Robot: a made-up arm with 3 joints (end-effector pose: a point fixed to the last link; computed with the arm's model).
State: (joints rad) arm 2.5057 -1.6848 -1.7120
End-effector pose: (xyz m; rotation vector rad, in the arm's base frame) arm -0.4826 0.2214 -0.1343 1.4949 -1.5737 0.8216
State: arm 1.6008 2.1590 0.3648
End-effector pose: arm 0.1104 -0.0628 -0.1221 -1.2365 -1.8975 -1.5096
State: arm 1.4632 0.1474 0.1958
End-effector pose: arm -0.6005 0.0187 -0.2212 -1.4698 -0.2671 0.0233
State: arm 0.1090 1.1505 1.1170
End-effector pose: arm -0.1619 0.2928 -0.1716 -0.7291 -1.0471 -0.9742
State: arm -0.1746 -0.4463 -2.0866
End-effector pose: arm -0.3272 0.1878 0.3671 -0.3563 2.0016 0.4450
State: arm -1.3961 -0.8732 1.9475
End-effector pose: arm -0.4450 0.2480 0.1823 1.6957 -2.0705 -0.8532
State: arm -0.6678 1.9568 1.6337
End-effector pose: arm -0.0312 0.1670 -0.1041 -1.0518 -0.4679 -1.5795
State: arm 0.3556 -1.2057 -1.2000
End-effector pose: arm -0.5428 0.0266 0.3644 -1.0041 1.2467 0.8726
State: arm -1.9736 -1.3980 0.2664
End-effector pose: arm -0.5492 0.1465 -0.1936 1.7641 -1.5255 0.6921
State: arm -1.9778 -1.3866 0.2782
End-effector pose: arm -0.5526 0.1489 -0.1881 1.7791 -1.5254 0.6720
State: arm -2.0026 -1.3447 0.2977
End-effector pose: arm -0.5653 0.1542 -0.1700 1.8261 -1.5134 0.6103
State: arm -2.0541 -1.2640 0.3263
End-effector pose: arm -0.5881 0.1605 -0.1346 1.9120 -1.4822 0.4955
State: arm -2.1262 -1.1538 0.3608
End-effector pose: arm -0.6154 0.1617 -0.0845 2.0235 -1.4278 0.3410
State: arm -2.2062 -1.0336 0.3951
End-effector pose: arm -0.6397 0.1534 -0.0290 2.1383 -1.3537 0.1757
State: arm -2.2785 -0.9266 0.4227
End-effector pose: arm -0.6563 0.1376 0.0193 2.2346 -1.2742 0.0330
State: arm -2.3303 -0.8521 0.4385
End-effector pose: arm -0.6652 0.1220 0.0513 2.2986 -1.2106 -0.0615
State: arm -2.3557 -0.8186 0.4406
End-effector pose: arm -0.6687 0.1133 0.0643 2.3274 -1.1782 -0.0987
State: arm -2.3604 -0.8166 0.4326
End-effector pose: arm -0.6695 0.1118 0.0635 2.3301 -1.1729 -0.0933
